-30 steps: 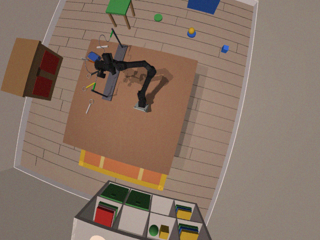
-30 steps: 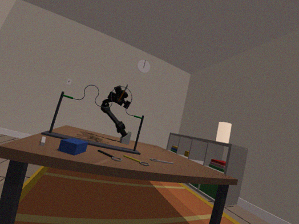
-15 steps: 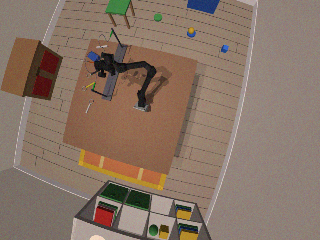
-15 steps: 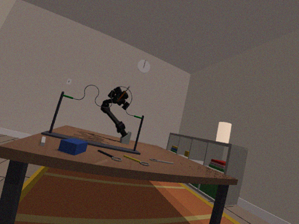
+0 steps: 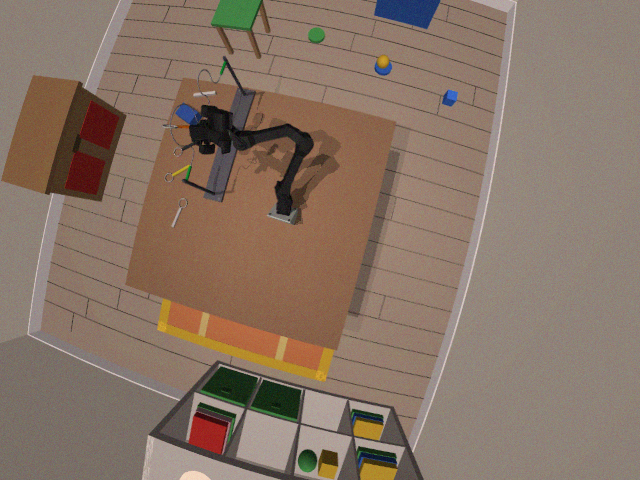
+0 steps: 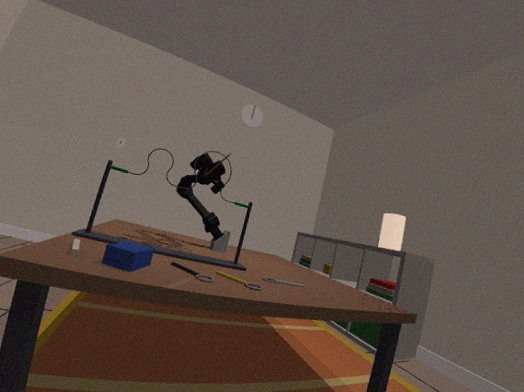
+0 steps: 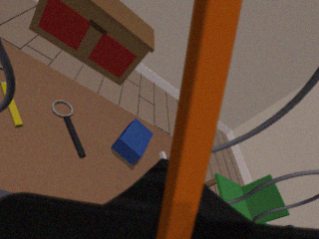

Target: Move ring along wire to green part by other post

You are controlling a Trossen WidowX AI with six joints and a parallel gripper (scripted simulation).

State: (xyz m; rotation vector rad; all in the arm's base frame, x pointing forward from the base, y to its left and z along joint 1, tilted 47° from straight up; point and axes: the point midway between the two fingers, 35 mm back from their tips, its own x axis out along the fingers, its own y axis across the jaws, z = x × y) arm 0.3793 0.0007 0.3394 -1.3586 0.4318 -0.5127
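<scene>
My gripper tip is now 8 cm below the ring with orange handle, 5 cm to the right of it and 1 cm short of it. The rest, counted from my gripper tip: black-handled ring (34 cm below, 29 cm ahead, 1 cm to the left); yellow-handled ring (34 cm below, 31 cm ahead, 16 cm to the left); blue box (32 cm below, 30 cm ahead, 19 cm to the right).
</scene>
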